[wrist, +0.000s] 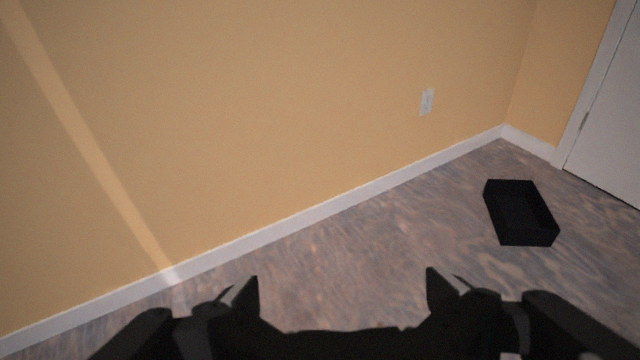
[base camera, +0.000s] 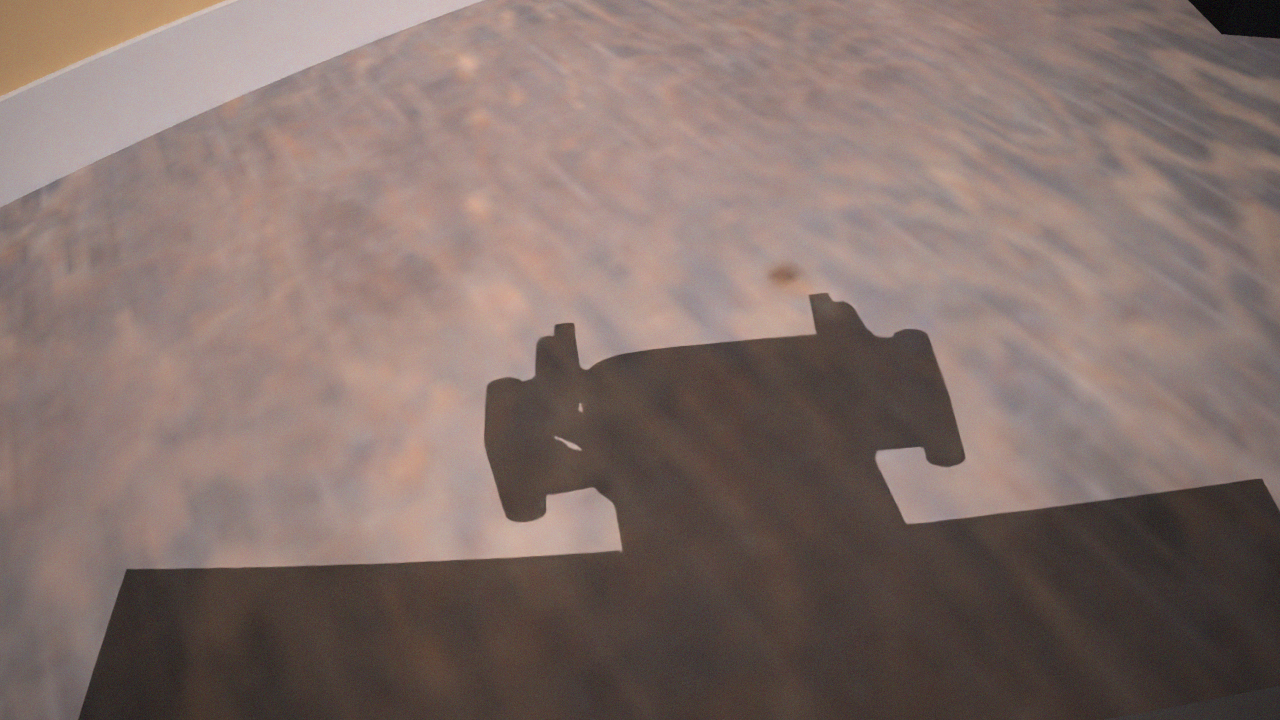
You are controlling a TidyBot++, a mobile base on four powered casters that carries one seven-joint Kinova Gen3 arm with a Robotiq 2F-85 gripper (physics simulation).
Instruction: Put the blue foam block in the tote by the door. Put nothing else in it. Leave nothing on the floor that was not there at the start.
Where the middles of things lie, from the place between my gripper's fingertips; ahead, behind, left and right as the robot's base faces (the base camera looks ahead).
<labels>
My hand is 81 cm short of the black tote [wrist: 520,216], 79 cm above it and 72 cm to the left of it.
</labels>
